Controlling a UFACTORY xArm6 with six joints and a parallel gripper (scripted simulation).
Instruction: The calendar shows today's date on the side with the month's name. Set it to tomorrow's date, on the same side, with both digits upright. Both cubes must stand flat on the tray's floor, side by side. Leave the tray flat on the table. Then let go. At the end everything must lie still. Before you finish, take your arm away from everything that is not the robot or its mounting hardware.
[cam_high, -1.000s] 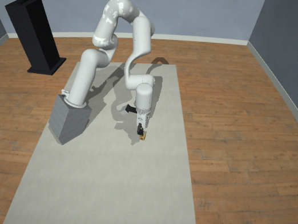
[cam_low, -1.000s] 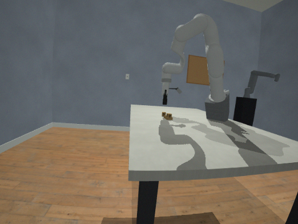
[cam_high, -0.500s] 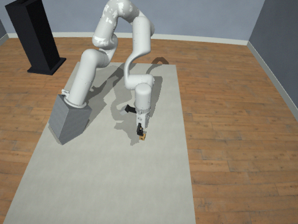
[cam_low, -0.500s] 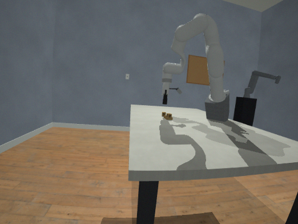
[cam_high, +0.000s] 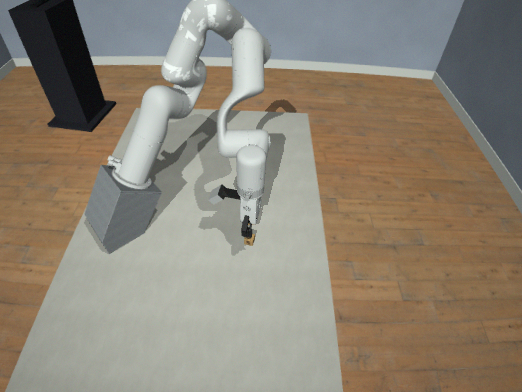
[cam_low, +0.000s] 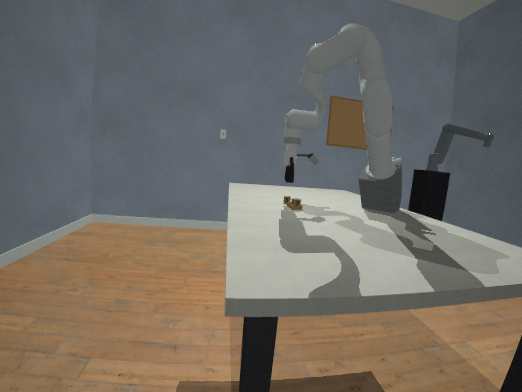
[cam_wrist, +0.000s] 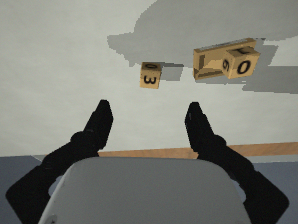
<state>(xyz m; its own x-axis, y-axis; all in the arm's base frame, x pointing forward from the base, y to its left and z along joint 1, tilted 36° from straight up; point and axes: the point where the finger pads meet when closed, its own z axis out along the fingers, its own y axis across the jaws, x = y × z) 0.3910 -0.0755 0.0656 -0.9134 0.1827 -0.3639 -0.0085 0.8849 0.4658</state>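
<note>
Now: hand 90 mm above the wooden digit cube. Also, from my hand: wooden calendar tray: 100 mm to the left, 100 mm below, 30 mm behind.
</note>
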